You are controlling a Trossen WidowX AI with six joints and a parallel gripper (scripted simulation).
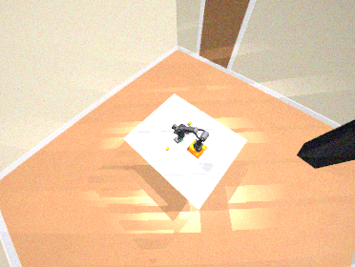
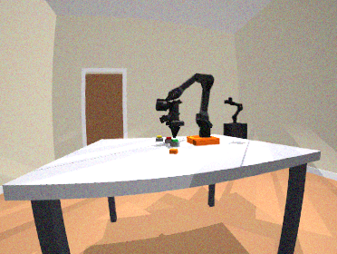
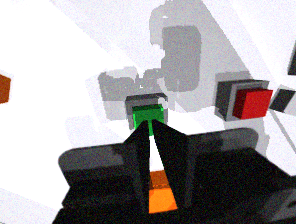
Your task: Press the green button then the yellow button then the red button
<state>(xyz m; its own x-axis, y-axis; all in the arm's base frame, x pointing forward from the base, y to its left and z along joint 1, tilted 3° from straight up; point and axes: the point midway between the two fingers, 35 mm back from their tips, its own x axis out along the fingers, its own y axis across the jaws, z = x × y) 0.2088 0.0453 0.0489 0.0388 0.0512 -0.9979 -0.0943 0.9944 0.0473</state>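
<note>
Right now the yellow button is 7 cm ahead of my gripper tip, 22 cm to the right of it and 1 cm below it. Also, from my gripper tip: small orange block 3 cm ahead, 18 cm to the left, 4 cm below; then red button 2 cm ahead, 12 cm to the right, 1 cm below; then green button 1 cm below.
</note>
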